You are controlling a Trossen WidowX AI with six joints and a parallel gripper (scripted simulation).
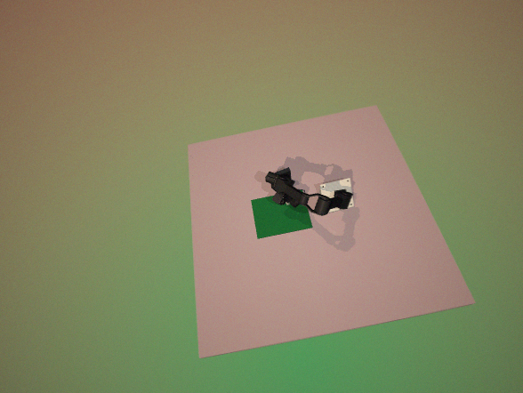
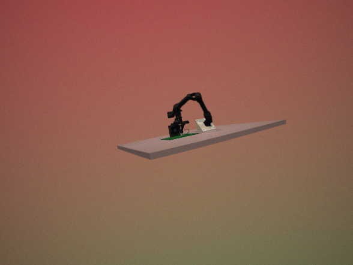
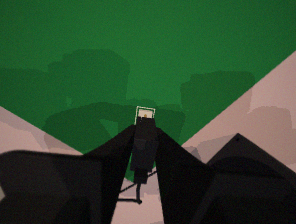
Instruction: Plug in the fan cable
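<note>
Now: the black plug 1 cm behind my gripper tip and 1 cm above it. From my gripper tip the other things lie so: green board 5 cm to the left, 5 cm below, 5 cm ahead; then black fan 13 cm to the right, 2 cm above, 1 cm ahead.
</note>
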